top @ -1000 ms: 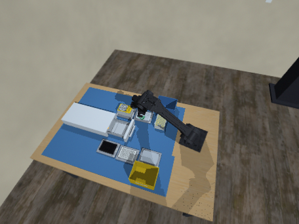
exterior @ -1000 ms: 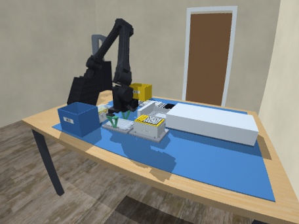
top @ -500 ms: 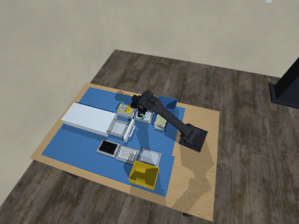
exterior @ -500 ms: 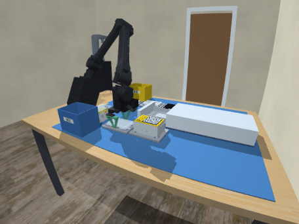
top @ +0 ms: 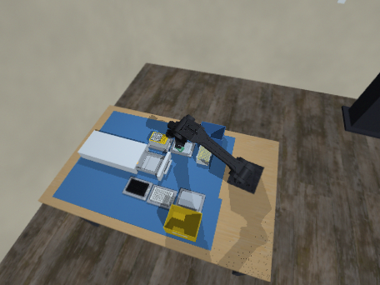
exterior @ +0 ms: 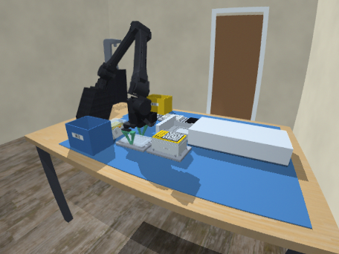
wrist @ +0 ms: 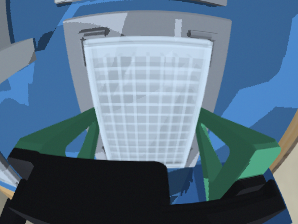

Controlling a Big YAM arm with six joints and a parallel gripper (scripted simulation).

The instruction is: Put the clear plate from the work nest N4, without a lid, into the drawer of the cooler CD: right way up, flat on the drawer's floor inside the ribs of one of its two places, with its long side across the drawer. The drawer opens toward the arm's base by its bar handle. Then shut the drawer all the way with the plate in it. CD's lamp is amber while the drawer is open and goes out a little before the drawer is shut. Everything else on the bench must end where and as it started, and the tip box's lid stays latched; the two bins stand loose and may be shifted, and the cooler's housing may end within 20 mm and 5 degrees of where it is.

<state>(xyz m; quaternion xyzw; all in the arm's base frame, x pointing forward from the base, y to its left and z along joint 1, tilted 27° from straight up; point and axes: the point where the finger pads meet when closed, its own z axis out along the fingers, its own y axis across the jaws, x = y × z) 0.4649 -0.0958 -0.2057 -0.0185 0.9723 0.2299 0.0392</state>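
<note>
The clear plate is right at my hand. Also, from my hand: blue bin: 180 mm behind, 130 mm to the right, 20 mm above; yellow-labelled tip box: 160 mm ahead, 10 mm to the left, 30 mm above; grey work nest: 20 mm below.
</note>
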